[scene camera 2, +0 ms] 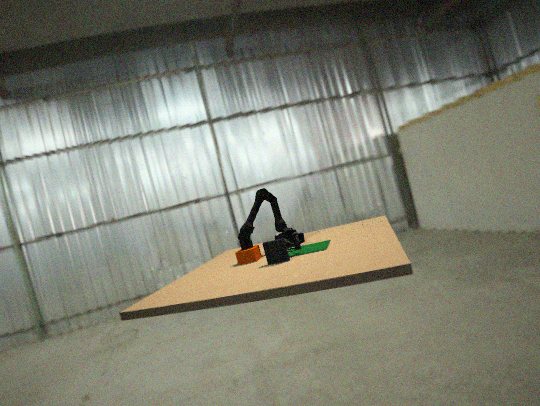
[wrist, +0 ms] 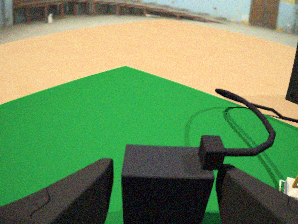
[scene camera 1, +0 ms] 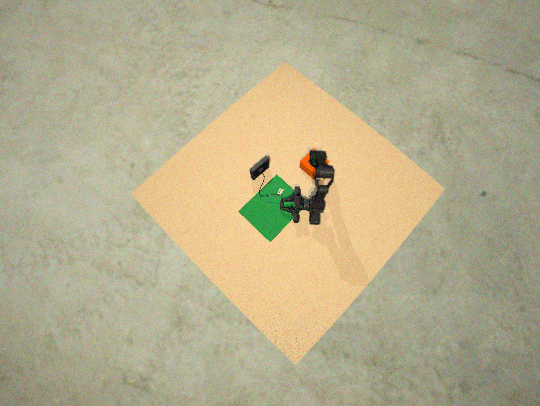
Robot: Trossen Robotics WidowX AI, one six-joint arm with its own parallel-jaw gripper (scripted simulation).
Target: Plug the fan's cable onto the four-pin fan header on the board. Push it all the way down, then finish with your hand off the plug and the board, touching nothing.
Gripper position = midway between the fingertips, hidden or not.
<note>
I see my gripper (wrist: 166,172) and a green board (scene camera 1: 264,213).
The green board is seen too in the wrist view (wrist: 58,130).
</note>
